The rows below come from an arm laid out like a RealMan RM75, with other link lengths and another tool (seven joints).
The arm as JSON. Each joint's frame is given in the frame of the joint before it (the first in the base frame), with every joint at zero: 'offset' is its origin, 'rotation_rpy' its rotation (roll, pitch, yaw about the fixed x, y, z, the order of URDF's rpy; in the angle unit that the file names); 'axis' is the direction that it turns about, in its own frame. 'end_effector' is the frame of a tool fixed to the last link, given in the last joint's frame.
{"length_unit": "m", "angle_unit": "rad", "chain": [
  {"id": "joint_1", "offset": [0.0, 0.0, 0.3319], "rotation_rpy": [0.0, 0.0, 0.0], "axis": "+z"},
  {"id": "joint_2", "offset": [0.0, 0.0, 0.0], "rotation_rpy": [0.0, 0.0, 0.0], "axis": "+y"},
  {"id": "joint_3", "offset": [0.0, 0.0, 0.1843], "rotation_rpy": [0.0, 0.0, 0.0], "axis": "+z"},
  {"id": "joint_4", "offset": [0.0, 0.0, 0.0], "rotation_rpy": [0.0, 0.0, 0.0], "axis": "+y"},
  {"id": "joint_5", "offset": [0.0, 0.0, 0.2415], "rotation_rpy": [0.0, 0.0, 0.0], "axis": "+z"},
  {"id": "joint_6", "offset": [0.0, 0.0, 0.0], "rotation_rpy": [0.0, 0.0, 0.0], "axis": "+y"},
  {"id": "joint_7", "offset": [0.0, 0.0, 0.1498], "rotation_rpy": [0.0, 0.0, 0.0], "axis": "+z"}
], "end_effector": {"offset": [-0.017, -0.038, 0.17], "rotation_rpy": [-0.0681, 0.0, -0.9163]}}
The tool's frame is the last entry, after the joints.
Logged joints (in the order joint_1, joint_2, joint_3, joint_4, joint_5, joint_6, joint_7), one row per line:
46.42, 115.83, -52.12, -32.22, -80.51, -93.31, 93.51
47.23, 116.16, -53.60, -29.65, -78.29, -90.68, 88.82
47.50, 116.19, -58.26, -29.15, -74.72, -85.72, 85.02
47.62, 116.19, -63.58, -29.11, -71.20, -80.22, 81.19
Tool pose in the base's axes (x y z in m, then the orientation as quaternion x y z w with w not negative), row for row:
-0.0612, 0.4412, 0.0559, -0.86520, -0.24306, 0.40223, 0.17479
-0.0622, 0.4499, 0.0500, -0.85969, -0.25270, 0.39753, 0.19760
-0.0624, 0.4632, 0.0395, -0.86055, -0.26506, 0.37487, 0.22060
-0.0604, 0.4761, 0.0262, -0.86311, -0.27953, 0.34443, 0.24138
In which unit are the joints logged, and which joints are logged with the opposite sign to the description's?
The joints are logged in degrees. Opposite sign: none.
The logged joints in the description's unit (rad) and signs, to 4 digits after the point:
0.8102, 2.0216, -0.9097, -0.5623, -1.4052, -1.6286, 1.6321
0.8243, 2.0274, -0.9355, -0.5175, -1.3664, -1.5827, 1.5502
0.8290, 2.0279, -1.0168, -0.5088, -1.3041, -1.4961, 1.4839
0.8311, 2.0279, -1.1097, -0.5081, -1.2427, -1.4001, 1.4170

